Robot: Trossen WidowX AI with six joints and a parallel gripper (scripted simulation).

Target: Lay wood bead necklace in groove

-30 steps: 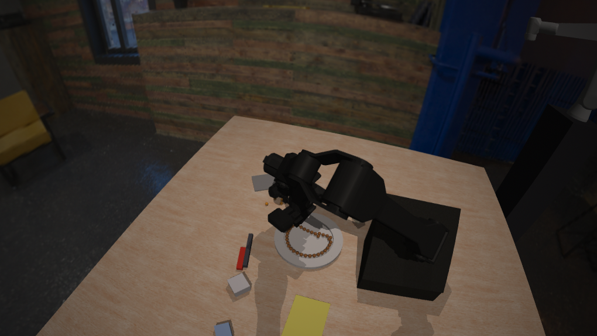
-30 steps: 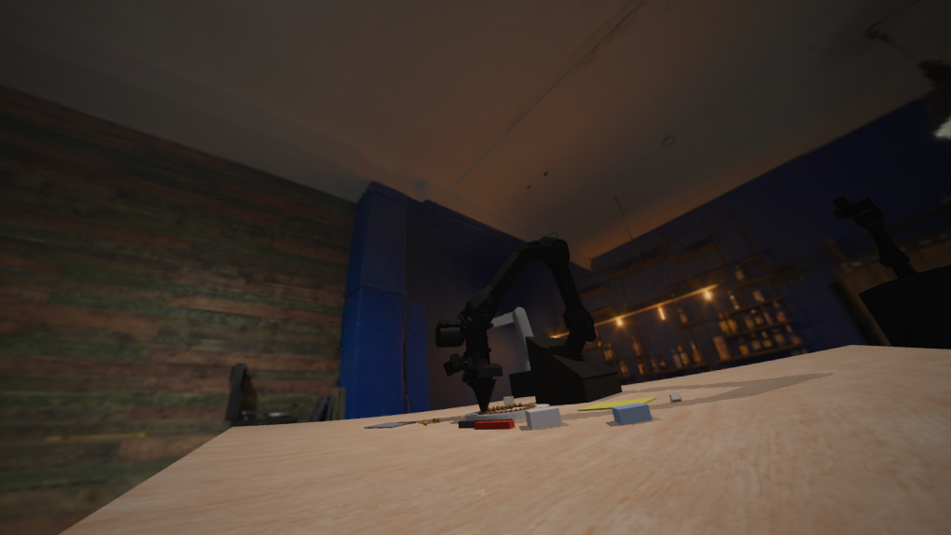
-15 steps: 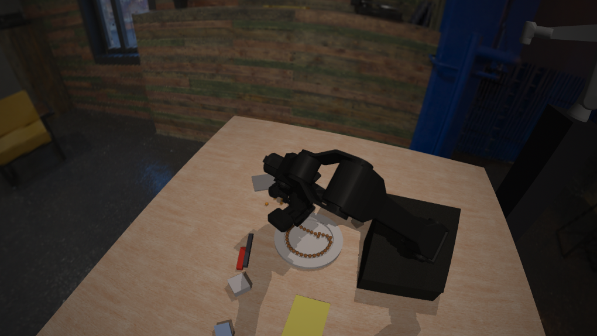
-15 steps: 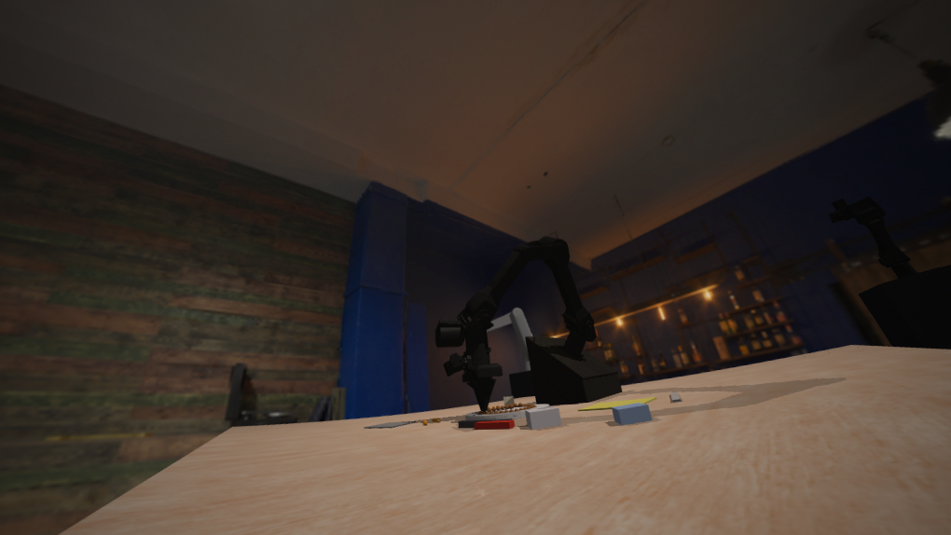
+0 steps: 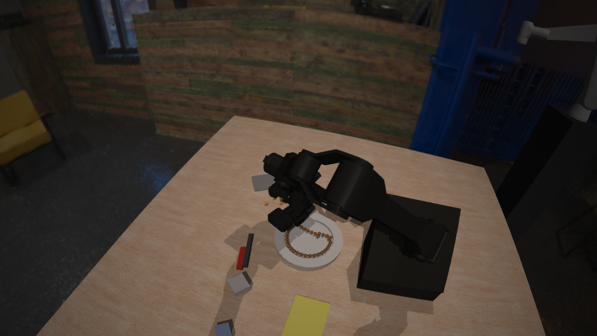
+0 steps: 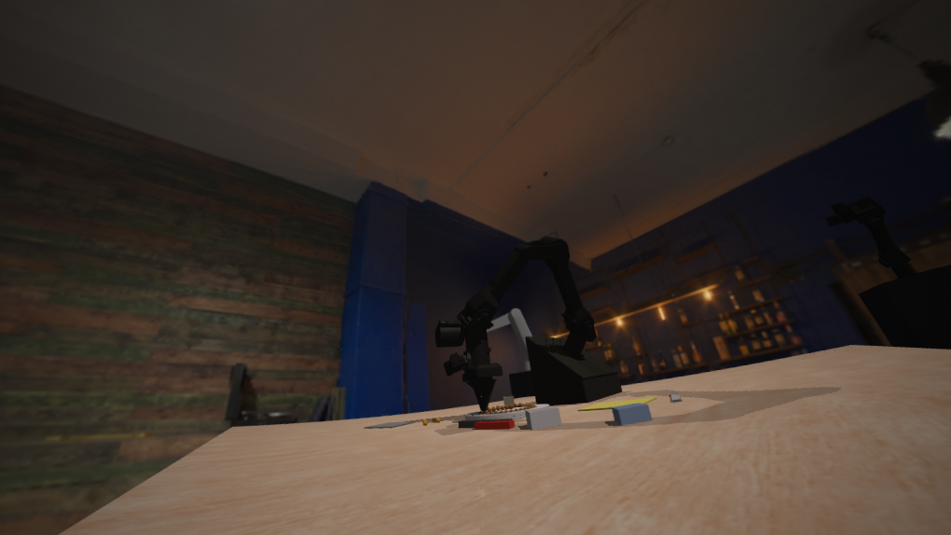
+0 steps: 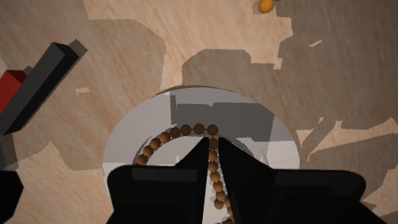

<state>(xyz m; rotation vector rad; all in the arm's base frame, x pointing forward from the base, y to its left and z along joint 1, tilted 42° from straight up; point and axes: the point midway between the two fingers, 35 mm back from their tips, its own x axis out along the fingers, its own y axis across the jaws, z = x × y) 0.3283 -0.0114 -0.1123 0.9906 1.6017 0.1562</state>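
My gripper tip is now 40 mm past the round white bead board, 40 mm to the right of it and 10 mm above it. Round my gripper tip: grey tile: 150 mm ahead, 170 mm to the right, 20 mm below; then dark bar: 120 mm ahead, 140 mm to the left, 10 mm below; then pale cube: 180 mm behind, 80 mm to the right.
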